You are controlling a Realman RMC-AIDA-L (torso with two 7-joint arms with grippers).
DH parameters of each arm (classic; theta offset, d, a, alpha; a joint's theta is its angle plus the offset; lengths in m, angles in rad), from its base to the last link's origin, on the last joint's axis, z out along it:
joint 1: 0 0.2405 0 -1.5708
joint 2: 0 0 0 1.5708
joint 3: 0 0.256 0 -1.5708
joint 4: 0 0 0 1.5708
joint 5: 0 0.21 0 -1.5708
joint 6: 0 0 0 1.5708
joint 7: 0 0.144 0 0
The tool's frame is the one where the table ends.
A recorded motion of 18 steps. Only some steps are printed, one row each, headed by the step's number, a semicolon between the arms.
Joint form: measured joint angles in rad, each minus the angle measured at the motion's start. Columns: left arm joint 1, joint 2, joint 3, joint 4, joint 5, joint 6, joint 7; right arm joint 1, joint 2, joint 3, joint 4, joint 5, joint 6, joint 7.
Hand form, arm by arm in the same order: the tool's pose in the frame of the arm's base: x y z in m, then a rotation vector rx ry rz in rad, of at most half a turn. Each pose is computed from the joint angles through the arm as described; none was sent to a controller.
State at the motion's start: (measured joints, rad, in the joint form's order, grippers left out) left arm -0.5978 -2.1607 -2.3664 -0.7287 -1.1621 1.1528 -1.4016; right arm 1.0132 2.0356 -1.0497 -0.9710 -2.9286 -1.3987 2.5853
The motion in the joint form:
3: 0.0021 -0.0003 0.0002 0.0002 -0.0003 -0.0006 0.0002; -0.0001 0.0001 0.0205 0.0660 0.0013 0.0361 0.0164
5: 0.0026 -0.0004 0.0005 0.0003 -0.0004 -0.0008 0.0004; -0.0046 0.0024 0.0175 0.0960 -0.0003 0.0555 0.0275
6: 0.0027 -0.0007 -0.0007 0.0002 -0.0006 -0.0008 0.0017; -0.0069 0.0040 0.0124 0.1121 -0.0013 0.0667 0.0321
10: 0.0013 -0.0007 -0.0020 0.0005 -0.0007 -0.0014 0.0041; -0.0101 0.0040 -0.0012 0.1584 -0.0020 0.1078 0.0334
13: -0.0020 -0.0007 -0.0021 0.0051 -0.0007 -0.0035 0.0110; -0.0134 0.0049 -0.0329 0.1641 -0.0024 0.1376 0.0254
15: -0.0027 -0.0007 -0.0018 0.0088 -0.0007 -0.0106 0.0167; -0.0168 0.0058 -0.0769 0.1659 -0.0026 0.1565 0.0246
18: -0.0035 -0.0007 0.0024 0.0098 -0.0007 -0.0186 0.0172; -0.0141 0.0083 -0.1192 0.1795 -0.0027 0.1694 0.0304
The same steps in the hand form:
3: -0.2415 0.3861 -0.0201 -2.4941 -0.5629 -0.5006; 0.1606 0.4542 0.0355 -2.2872 0.9713 -0.4978
5: -0.2417 0.3860 -0.0202 -2.4940 -0.5633 -0.5003; 0.1677 0.4529 0.0301 -2.2801 0.9990 -0.5061
6: -0.2418 0.3860 -0.0201 -2.4931 -0.5626 -0.5008; 0.1713 0.4520 0.0267 -2.2778 1.0085 -0.5139
10: -0.2414 0.3864 -0.0200 -2.4924 -0.5590 -0.5009; 0.1801 0.4517 0.0195 -2.2725 1.0134 -0.5298
13: -0.2409 0.3869 -0.0208 -2.4948 -0.5519 -0.4989; 0.1803 0.4535 0.0166 -2.2738 0.9642 -0.5437
15: -0.2416 0.3873 -0.0214 -2.4916 -0.5491 -0.4930; 0.1796 0.4538 0.0128 -2.2770 0.9152 -0.5709
18: -0.2417 0.3880 -0.0218 -2.4894 -0.5475 -0.4864; 0.1791 0.4528 0.0064 -2.2839 0.8815 -0.6049

